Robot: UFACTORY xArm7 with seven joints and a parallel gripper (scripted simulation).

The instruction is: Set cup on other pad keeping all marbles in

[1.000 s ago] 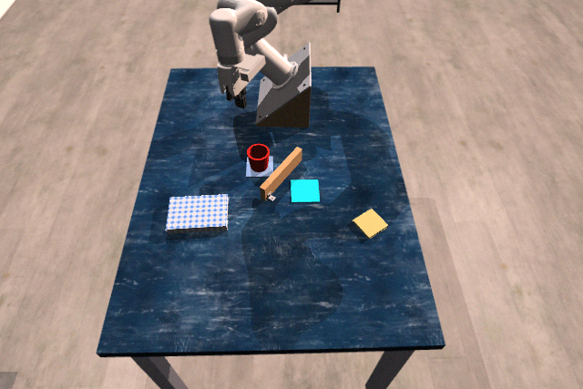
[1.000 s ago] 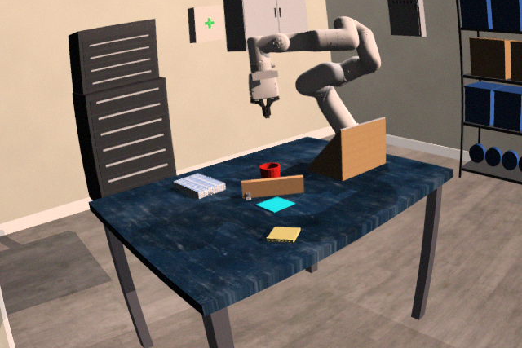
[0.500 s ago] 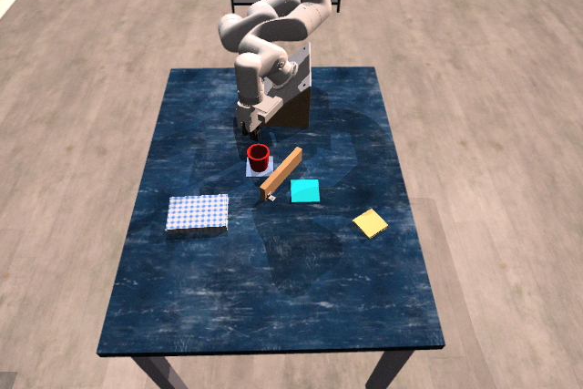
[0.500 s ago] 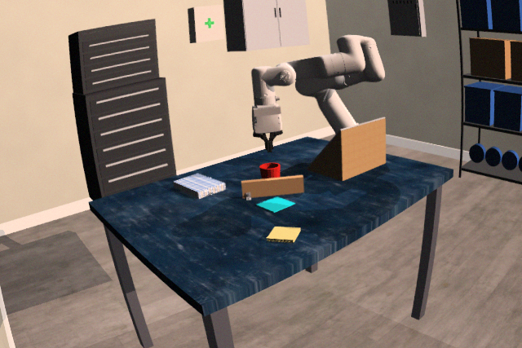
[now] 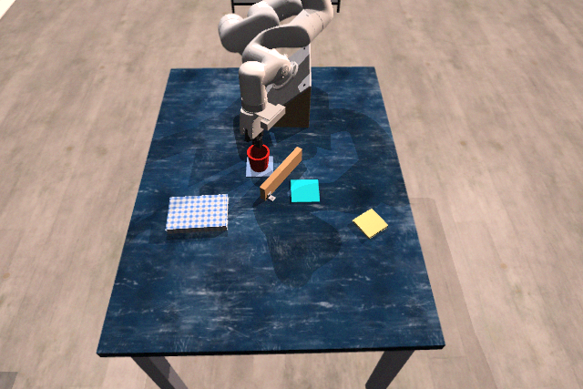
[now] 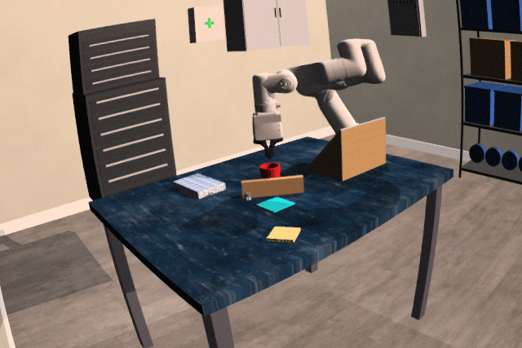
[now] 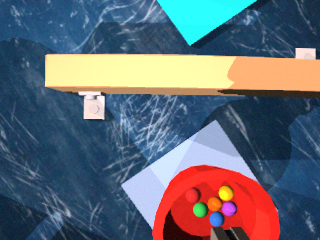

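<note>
My gripper is now 10 cm above the red cup. The rest, counted from my hand: wooden rail: 10 cm below, 8 cm to the left, 5 cm ahead; then pale blue pad: 13 cm below; then yellow marble: 10 cm below, 2 cm ahead.
</note>
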